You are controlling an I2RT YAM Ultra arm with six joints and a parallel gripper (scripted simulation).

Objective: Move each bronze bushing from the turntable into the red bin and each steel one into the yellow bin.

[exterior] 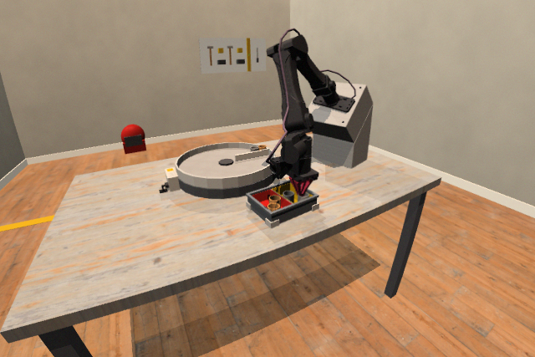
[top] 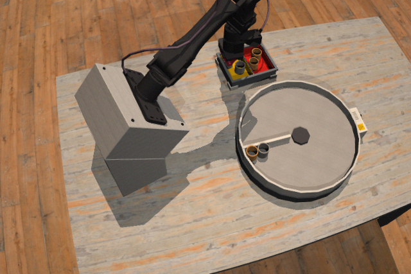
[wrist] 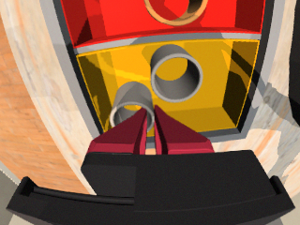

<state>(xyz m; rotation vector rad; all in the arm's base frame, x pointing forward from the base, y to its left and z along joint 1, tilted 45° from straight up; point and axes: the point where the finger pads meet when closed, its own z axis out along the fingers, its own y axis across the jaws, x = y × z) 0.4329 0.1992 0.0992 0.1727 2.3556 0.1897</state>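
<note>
The yellow bin lies 20 mm ahead of my hand, 20 mm to the right of it and 20 mm below it. Also, from my hand: red bin: 110 mm ahead, 20 mm to the right, 20 mm below; then turntable: 100 mm ahead, 370 mm to the right, 10 mm above; then two-part bin tray: 60 mm ahead, 20 mm to the right, 10 mm below.
</note>
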